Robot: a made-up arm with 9 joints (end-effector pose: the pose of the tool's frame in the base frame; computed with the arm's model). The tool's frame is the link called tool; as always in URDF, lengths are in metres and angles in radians. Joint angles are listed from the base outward.
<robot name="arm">
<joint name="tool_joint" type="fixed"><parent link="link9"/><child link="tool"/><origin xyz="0.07 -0.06 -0.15" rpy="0 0 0"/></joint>
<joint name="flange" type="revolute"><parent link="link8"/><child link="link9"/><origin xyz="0.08 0.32 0.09" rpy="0 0 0"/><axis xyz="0 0 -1"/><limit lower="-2.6" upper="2.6"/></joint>
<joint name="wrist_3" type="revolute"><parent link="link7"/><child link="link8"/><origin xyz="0.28 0.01 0.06" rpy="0 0 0"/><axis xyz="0 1 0"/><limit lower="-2.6" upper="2.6"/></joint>
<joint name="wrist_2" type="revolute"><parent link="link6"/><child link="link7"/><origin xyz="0.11 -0.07 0.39" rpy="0 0 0"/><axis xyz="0 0 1"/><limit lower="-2.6" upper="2.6"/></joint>
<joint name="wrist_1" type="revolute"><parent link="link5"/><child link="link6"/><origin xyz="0.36 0.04 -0.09" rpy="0 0 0"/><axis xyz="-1 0 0"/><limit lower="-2.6" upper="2.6"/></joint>
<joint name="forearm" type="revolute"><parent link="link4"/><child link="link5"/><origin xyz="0.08 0.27 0" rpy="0 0 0"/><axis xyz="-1 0 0"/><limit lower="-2.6" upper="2.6"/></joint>
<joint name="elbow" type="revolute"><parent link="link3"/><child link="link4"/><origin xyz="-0.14 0.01 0.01" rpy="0 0 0"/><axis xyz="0 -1 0"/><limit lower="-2.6" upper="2.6"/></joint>
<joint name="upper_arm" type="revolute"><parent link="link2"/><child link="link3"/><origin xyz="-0.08 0.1 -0.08" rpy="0 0 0"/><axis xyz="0 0 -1"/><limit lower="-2.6" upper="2.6"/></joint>
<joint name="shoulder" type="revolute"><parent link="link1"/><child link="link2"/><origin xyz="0.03 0.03 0.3" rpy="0 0 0"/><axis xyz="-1 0 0"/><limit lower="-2.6" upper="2.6"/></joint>
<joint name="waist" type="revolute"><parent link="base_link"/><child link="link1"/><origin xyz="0 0 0.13" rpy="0 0 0"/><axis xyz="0 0 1"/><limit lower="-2.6" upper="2.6"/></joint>
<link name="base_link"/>
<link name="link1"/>
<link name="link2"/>
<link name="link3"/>
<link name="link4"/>
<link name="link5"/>
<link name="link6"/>
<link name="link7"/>
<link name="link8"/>
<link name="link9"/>
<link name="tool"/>
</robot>
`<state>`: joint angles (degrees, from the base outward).
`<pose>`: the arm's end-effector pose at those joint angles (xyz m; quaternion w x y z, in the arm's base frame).
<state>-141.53 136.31 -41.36 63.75 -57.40 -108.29 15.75 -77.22 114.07</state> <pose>-0.2565 -0.2658 -0.2227 0.7209 -0.3835 0.1366 0.5609</pose>
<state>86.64 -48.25 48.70 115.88 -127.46 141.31 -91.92 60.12 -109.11</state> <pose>-0.2229 -0.6601 1.4699 0.5354 0.5317 -0.5775 0.3117</pose>
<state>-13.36 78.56 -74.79 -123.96 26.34 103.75 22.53 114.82 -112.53</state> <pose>-0.6630 -0.1445 1.1403 0.6407 0.4684 -0.2448 0.5569</pose>
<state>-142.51 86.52 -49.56 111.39 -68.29 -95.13 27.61 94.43 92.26</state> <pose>0.4713 -0.4779 0.4065 0.9136 0.2594 0.2804 -0.1394</pose>
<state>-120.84 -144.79 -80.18 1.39 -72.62 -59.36 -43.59 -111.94 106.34</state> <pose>-0.4384 0.2541 1.3293 0.0671 0.9785 0.1877 0.0525</pose>
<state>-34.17 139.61 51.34 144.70 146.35 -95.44 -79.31 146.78 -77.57</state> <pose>-0.8217 -0.4645 -0.5113 0.4474 -0.4899 0.3482 0.6623</pose>
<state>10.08 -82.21 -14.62 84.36 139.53 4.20 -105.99 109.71 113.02</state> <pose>-0.0925 -0.5529 1.3693 0.5943 -0.4251 -0.4253 0.5340</pose>
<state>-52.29 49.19 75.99 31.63 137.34 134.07 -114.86 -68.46 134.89</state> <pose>-0.4283 -0.1879 0.8524 0.8809 -0.3751 0.2554 0.1345</pose>
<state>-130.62 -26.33 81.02 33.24 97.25 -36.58 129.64 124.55 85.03</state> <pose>-0.1865 -0.4774 0.7921 0.2206 0.1336 0.9656 -0.0327</pose>
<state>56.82 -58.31 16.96 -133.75 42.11 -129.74 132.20 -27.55 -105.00</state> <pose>-0.1488 -0.2621 0.4167 0.3885 0.7859 -0.4449 0.1828</pose>
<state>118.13 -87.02 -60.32 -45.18 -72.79 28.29 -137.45 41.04 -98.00</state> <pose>-0.6848 -0.0757 0.4831 0.0734 0.0383 0.8790 0.4696</pose>
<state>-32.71 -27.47 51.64 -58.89 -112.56 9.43 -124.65 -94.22 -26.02</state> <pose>0.0629 0.7530 -0.2442 0.2307 0.3294 0.7846 -0.4719</pose>
